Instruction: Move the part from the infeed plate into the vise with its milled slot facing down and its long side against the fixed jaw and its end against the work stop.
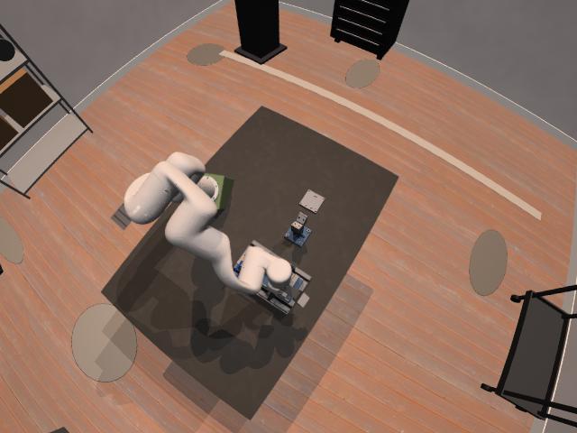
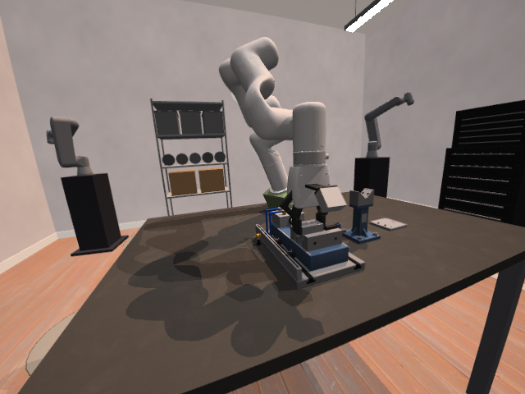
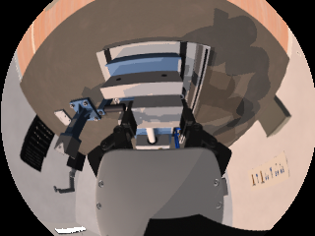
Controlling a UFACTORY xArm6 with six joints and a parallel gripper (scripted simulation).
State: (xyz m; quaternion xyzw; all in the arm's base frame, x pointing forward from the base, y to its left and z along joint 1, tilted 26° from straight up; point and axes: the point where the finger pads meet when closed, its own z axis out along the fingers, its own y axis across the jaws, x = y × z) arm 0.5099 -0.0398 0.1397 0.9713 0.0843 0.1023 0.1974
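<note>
My hand is 2 cm above the part. From my hand the other things lie so: air cylinder: 16 cm behind, 3 cm below; then grey rail: 8 cm to the right, 7 cm below, 6 cm behind.
</note>
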